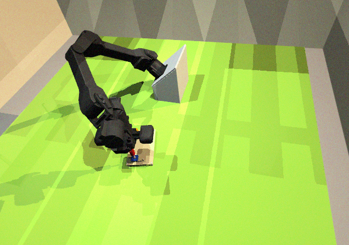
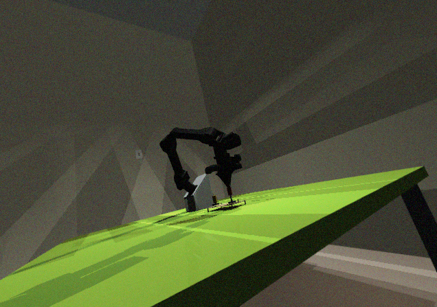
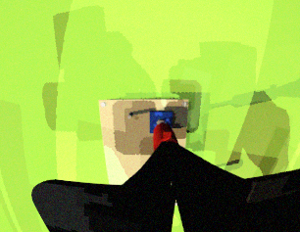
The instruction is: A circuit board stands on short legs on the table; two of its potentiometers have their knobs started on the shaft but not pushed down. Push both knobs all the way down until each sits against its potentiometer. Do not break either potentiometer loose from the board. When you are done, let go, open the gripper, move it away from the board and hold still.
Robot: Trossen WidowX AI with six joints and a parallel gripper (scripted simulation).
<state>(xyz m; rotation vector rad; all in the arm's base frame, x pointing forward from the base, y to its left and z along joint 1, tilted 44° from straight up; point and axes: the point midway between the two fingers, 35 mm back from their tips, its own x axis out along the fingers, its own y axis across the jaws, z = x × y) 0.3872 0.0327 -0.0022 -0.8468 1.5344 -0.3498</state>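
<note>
Now: gripper tip 3 cm above the blue potentiometer.
</note>
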